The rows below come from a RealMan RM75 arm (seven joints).
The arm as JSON. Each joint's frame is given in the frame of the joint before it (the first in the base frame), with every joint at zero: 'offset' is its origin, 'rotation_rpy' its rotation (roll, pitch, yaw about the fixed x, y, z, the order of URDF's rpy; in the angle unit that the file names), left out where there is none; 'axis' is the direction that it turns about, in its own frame. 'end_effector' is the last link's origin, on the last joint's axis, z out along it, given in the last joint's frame.
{
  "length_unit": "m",
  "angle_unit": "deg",
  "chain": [
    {
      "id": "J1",
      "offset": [
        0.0,
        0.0,
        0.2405
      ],
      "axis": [
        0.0,
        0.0,
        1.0
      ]
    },
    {
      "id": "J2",
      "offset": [
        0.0,
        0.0,
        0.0
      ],
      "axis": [
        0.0,
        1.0,
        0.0
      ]
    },
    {
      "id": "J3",
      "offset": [
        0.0,
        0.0,
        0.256
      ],
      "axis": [
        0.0,
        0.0,
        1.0
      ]
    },
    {
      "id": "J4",
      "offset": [
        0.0,
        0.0,
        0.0
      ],
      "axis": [
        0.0,
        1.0,
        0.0
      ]
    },
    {
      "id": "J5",
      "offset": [
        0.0,
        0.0,
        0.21
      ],
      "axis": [
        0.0,
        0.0,
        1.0
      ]
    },
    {
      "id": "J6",
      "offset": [
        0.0,
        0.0,
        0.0
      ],
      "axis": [
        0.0,
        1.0,
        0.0
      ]
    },
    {
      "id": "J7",
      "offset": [
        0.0,
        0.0,
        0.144
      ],
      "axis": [
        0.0,
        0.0,
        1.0
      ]
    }
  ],
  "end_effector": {
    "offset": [
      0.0,
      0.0,
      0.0
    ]
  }
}
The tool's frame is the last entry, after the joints.
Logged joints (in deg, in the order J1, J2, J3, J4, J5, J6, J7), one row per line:
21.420, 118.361, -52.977, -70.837, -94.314, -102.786, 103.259
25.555, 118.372, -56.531, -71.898, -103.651, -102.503, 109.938
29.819, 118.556, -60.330, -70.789, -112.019, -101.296, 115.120
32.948, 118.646, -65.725, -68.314, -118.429, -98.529, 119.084
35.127, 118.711, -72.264, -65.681, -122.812, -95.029, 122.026
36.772, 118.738, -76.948, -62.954, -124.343, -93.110, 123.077
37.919, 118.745, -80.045, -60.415, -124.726, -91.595, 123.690
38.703, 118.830, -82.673, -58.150, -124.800, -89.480, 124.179
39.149, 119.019, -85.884, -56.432, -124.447, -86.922, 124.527
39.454, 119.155, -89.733, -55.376, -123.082, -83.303, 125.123
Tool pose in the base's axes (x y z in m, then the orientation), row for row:
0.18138, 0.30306, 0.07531, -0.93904, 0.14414, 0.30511, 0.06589
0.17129, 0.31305, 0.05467, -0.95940, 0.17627, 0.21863, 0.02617
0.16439, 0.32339, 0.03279, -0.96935, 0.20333, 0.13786, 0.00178
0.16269, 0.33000, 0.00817, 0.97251, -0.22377, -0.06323, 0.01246
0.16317, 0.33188, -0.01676, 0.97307, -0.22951, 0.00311, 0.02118
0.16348, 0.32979, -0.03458, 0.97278, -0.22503, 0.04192, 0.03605
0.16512, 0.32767, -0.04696, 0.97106, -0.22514, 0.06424, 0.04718
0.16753, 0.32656, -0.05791, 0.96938, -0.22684, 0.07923, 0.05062
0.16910, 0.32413, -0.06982, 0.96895, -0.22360, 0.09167, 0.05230
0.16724, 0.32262, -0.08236, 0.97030, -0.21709, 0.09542, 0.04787
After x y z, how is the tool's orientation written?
As a quaternion, x y z w.
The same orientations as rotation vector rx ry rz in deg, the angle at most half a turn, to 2 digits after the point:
-162.28, 24.91, 52.73
-169.87, 31.21, 38.71
-174.29, 36.56, 24.79
173.68, -39.96, -11.29
172.83, -40.76, 0.55
171.19, -39.60, 7.38
169.73, -39.35, 11.23
169.08, -39.57, 13.82
168.83, -38.96, 15.97
169.52, -37.93, 16.67

